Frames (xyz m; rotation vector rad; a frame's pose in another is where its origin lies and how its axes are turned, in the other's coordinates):
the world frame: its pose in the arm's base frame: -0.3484 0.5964 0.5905 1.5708 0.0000 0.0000
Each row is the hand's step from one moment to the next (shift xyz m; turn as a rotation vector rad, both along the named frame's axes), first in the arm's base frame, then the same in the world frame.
Working: the arm's base frame: its pose in the world frame: 0.3484 -0.5905 0.5964 -1.5708 0.0000 0.0000

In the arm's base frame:
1: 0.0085 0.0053 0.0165 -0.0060 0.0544 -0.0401
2: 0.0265 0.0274 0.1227 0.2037 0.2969 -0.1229
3: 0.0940 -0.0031 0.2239 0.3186 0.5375 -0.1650
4: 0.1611 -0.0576 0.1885 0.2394 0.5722 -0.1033
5: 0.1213 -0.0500 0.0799 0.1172 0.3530 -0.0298
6: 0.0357 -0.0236 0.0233 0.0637 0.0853 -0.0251
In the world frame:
1: 0.0085 0.0165 -0.0053 -0.0060 -0.0401 -0.0544
2: 0.0265 0.1227 -0.0274 0.2037 -0.1229 -0.2969
3: 0.0940 0.2239 0.0031 0.3186 -0.1650 -0.5375
4: 0.1611 0.1885 0.0576 0.2394 -0.1033 -0.5722
5: 0.1213 0.0799 0.0500 0.1172 -0.0298 -0.3530
6: 0.0357 0.0233 0.0236 0.0637 -0.0251 -0.0853

